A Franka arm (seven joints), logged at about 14 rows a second.
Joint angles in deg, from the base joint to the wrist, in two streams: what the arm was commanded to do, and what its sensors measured. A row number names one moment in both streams.
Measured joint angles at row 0:
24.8 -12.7 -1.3 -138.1 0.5 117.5 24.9
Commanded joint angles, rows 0 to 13:
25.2 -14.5 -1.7 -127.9 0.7 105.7 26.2
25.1 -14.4 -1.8 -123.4 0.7 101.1 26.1
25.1 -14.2 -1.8 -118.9 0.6 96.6 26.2
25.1 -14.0 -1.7 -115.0 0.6 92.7 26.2
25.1 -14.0 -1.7 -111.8 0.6 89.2 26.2
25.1 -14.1 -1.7 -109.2 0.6 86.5 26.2
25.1 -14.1 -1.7 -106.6 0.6 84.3 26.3
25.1 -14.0 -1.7 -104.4 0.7 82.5 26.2
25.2 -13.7 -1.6 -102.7 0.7 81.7 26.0
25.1 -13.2 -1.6 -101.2 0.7 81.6 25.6
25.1 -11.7 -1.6 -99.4 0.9 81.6 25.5
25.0 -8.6 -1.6 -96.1 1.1 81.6 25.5
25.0 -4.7 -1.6 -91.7 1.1 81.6 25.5
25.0 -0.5 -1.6 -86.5 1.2 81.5 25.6
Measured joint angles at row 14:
24.8 -10.8 -1.4 -99.0 0.5 83.4 24.9
